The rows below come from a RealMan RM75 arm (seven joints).
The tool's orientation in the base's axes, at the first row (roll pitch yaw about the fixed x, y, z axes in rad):
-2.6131 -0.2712 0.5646
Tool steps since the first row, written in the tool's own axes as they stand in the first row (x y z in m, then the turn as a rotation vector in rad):
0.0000 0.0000 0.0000 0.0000 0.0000 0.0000
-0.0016 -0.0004 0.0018 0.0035 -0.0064 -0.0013
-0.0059 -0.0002 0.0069 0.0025 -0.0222 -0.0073
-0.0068 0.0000 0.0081 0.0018 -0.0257 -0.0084
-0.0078 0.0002 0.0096 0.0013 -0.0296 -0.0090
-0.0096 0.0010 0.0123 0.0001 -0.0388 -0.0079
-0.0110 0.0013 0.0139 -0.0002 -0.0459 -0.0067
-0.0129 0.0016 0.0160 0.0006 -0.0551 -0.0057
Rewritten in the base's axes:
0.0000 0.0000 0.0000 0.0000 0.0000 0.0000
-0.0017 0.0004 -0.0017 -0.0007 0.0053 0.0051
-0.0054 0.0009 -0.0072 -0.0102 0.0119 0.0175
-0.0061 0.0009 -0.0086 -0.0127 0.0132 0.0200
-0.0069 0.0011 -0.0102 -0.0153 0.0152 0.0222
-0.0082 0.0012 -0.0133 -0.0217 0.0212 0.0254
-0.0092 0.0011 -0.0151 -0.0261 0.0264 0.0278
-0.0108 0.0011 -0.0175 -0.0308 0.0334 0.0317

